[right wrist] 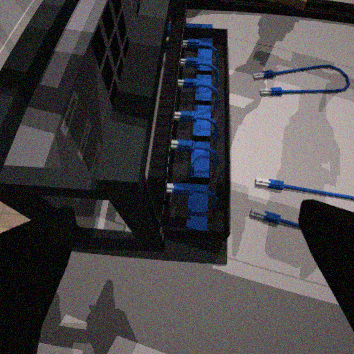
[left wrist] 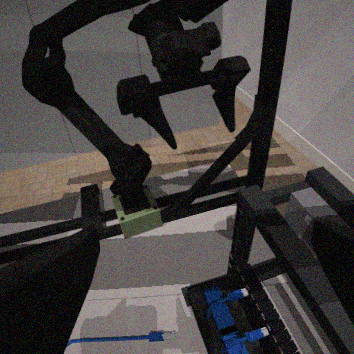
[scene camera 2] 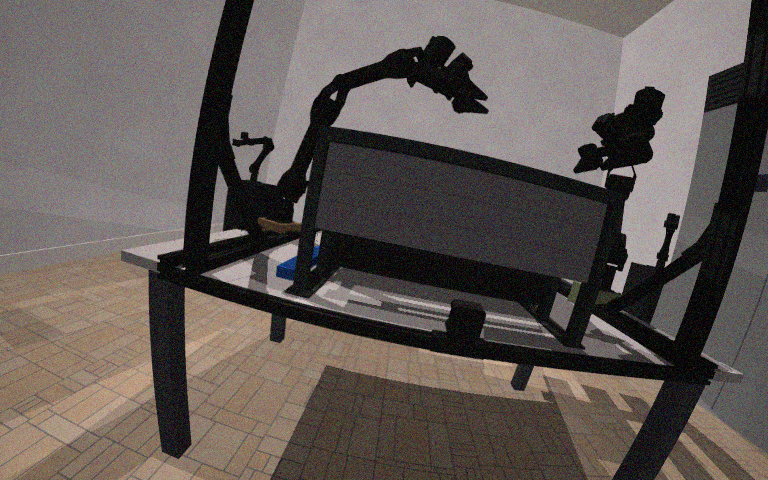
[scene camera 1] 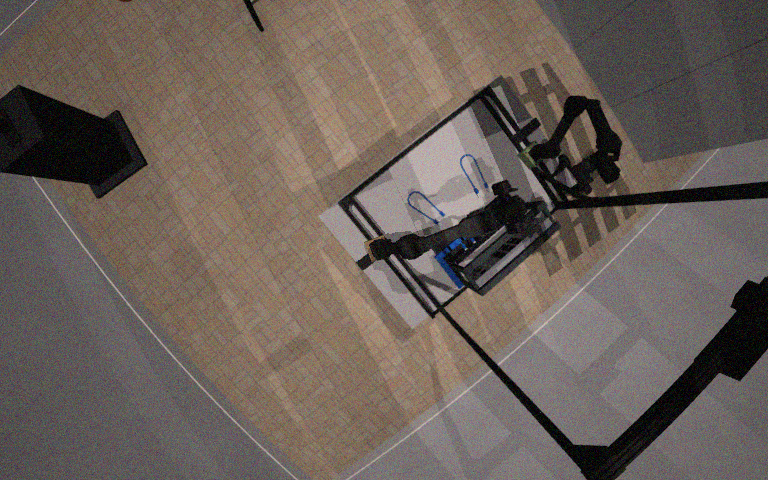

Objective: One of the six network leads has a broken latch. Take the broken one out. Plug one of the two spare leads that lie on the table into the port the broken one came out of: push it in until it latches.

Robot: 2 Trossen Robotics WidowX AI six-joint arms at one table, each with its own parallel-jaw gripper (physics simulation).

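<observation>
Six blue network leads are plugged in a row into the black port strip of the rack. Two of them show in the left wrist view. I cannot tell which latch is broken. Two spare blue leads lie on the table: one U-shaped lead and a second lead. My left gripper is open and empty, high above the rack. My right gripper is open and empty, raised beside the rack's end.
The grey table has a black frame around it. The right arm's green base sits on the frame rail. A tall black post rises at the table corner.
</observation>
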